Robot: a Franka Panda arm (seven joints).
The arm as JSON. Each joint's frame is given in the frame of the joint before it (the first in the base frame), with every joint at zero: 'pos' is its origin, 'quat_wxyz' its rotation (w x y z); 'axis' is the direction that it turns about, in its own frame. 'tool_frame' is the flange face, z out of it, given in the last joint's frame.
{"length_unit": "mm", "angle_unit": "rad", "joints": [
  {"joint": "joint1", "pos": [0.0, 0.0, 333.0], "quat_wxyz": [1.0, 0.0, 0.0, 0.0], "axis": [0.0, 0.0, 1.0]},
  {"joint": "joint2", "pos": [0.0, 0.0, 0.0], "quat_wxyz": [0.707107, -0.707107, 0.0, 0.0], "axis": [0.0, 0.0, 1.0]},
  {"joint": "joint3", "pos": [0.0, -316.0, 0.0], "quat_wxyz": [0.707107, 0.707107, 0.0, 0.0], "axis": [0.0, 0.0, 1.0]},
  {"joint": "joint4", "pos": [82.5, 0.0, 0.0], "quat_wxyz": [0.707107, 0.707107, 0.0, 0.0], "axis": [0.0, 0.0, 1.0]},
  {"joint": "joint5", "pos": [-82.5, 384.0, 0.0], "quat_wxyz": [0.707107, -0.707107, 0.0, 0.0], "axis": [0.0, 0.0, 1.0]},
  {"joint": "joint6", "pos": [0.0, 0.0, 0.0], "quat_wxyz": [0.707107, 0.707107, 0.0, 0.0], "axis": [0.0, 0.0, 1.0]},
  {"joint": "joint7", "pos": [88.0, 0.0, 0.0], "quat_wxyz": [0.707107, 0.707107, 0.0, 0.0], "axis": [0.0, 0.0, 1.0]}
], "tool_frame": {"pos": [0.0, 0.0, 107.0], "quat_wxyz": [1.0, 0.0, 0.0, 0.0]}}
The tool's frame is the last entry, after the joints.
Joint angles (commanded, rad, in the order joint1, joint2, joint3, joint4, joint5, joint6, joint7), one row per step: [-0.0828 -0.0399 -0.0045 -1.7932 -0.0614 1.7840 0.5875]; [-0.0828 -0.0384 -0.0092 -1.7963 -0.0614 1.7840 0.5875]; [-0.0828 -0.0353 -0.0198 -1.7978 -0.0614 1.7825 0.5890]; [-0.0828 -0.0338 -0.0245 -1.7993 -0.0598 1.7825 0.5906]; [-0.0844 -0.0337 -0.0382 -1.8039 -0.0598 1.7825 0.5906]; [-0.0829 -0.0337 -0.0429 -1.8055 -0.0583 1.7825 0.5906]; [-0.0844 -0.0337 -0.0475 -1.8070 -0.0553 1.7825 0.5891]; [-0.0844 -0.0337 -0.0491 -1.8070 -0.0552 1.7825 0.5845]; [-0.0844 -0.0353 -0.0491 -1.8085 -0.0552 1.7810 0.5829]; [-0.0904 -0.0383 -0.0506 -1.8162 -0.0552 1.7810 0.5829]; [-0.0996 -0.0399 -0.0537 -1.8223 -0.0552 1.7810 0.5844]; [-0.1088 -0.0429 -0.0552 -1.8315 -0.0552 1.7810 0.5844]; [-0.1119 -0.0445 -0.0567 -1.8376 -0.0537 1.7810 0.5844]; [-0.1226 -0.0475 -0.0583 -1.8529 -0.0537 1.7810 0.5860]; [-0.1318 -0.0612 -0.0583 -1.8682 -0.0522 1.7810 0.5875]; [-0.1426 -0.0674 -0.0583 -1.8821 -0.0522 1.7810 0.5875]
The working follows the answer.
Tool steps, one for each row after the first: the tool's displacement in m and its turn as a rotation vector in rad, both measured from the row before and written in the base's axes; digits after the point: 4 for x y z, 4 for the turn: [-0.0002 -0.0026 -0.0023 0.0006 0.0046 -0.0047]; [-0.0002 -0.0060 -0.0026 0.0009 0.0059 -0.0122]; [-0.0001 -0.0025 -0.0016 0.0020 0.0027 -0.0066]; [-0.0015 -0.0085 -0.0023 0.0010 0.0046 -0.0153]; [-0.0004 -0.0016 -0.0008 0.0018 0.0014 -0.0035]; [-0.0006 -0.0031 -0.0007 0.0033 0.0012 -0.0052]; [-0.0001 -0.0009 0.0000 0.0001 0.0002 0.0030]; [-0.0007 0.0001 0.0000 0.0002 0.0015 0.0015]; [-0.0020 -0.0039 -0.0021 0.0008 0.0046 -0.0075]; [-0.0020 -0.0066 -0.0021 0.0009 0.0044 -0.0138]; [-0.0026 -0.0056 -0.0028 0.0012 0.0061 -0.0107]; [-0.0014 -0.0022 -0.0021 0.0023 0.0042 -0.0049]; [-0.0036 -0.0062 -0.0057 0.0023 0.0120 -0.0139]; [-0.0055 -0.0041 0.0001 0.0025 0.0011 -0.0110]; [-0.0041 -0.0052 -0.0033 0.0019 0.0075 -0.0107]
Tool pose at each row, in the base's axes (x y z in m, rotation vector in rad; rounded; the steps above come from the unrounded poses): [0.5511 -0.0536 0.5594 2.9222 -1.0054 0.0689]; [0.5509 -0.0562 0.5571 2.9190 -1.0117 0.0618]; [0.5507 -0.0622 0.5545 2.9118 -1.0289 0.0521]; [0.5506 -0.0647 0.5529 2.9094 -1.0387 0.0468]; [0.5491 -0.0731 0.5506 2.9007 -1.0605 0.0390]; [0.5487 -0.0748 0.5498 2.9000 -1.0659 0.0358]; [0.5481 -0.0779 0.5491 2.8997 -1.0743 0.0322]; [0.5480 -0.0787 0.5491 2.9014 -1.0700 0.0319]; [0.5473 -0.0787 0.5491 2.9020 -1.0677 0.0297]; [0.5453 -0.0826 0.5471 2.8973 -1.0781 0.0223]; [0.5432 -0.0892 0.5450 2.8892 -1.0976 0.0150]; [0.5406 -0.0948 0.5422 2.8824 -1.1124 0.0051]; [0.5392 -0.0970 0.5402 2.8803 -1.1195 -0.0024]; [0.5356 -0.1032 0.5345 2.8706 -1.1382 -0.0216]; [0.5302 -0.1073 0.5346 2.8661 -1.1546 -0.0251]; [0.5261 -0.1125 0.5313 2.8590 -1.1693 -0.0373]

